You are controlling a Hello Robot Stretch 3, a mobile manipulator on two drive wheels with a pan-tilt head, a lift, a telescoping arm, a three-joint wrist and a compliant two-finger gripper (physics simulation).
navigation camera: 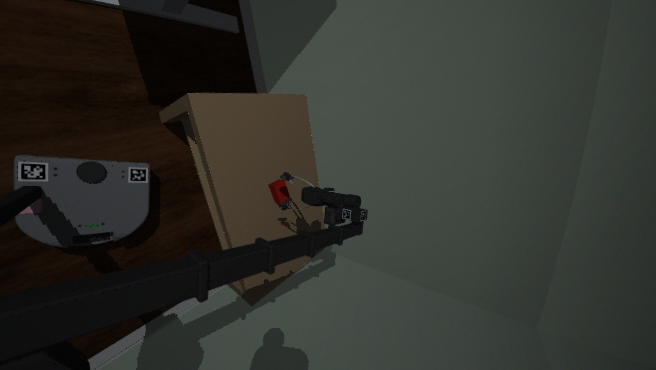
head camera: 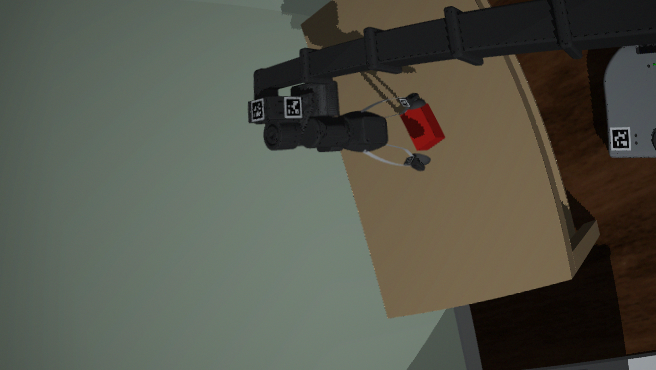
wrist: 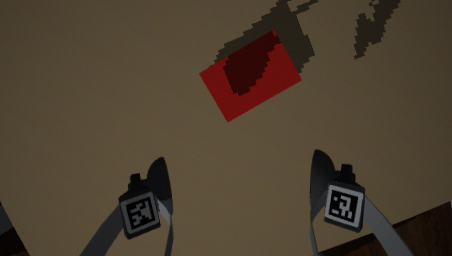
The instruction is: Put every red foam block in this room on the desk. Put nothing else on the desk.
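Where they show: gripper, fingertip midpoint: point(navigation camera: 281, 190) point(head camera: 423, 131) point(wrist: 239, 174); robot's base, link origin: point(navigation camera: 92, 171).
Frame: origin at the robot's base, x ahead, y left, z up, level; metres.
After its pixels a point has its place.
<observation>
A red block point(head camera: 423, 128) {x -0.032, y -0.577, z 0.495 m} point(navigation camera: 279, 191) {x -0.036, y -0.576, z 0.496 m} point(wrist: 250, 77) {x -0.037, y -0.593, z 0.495 m} lies on a tan wooden table point(head camera: 450, 225) {x 0.187, y -0.543, z 0.450 m} point(navigation camera: 250, 125) {x 0.233, y -0.443, z 0.451 m} point(wrist: 75, 100) {x 0.194, y -0.583, z 0.450 m}. I cannot tell whether this table is the desk. A dark shadow falls over part of the block's top. My gripper point(head camera: 417, 131) {x -0.022, y -0.519, z 0.582 m} point(navigation camera: 286, 191) {x -0.022, y -0.519, z 0.582 m} point(wrist: 239, 174) {x -0.022, y -0.519, z 0.582 m} is open and empty, pointing down over the table. In the head view the fingertips show on either side of the block. In the wrist view the block lies beyond the fingertips, not between them, and apart from both. The fingers' exact height above the table is unclear.
My extended arm point(head camera: 410, 50) {x -0.093, y -0.288, z 0.936 m} point(navigation camera: 150, 285) {x -0.091, y -0.054, z 0.940 m} crosses over one end of the table. My grey base point(head camera: 627, 100) {x -0.101, y -0.102, z 0.160 m} point(navigation camera: 85, 200) {x -0.097, y 0.015, z 0.160 m} stands on the brown wood floor point(head camera: 565, 125) {x -0.047, y -0.336, z 0.001 m} point(navigation camera: 75, 90) {x 0.309, y 0.054, z 0.000 m} beside the table. A green wall point(head camera: 175, 200) {x 0.084, y -0.891, z 0.937 m} point(navigation camera: 425, 125) {x 0.269, y -0.829, z 1.020 m} stands along the far side.
</observation>
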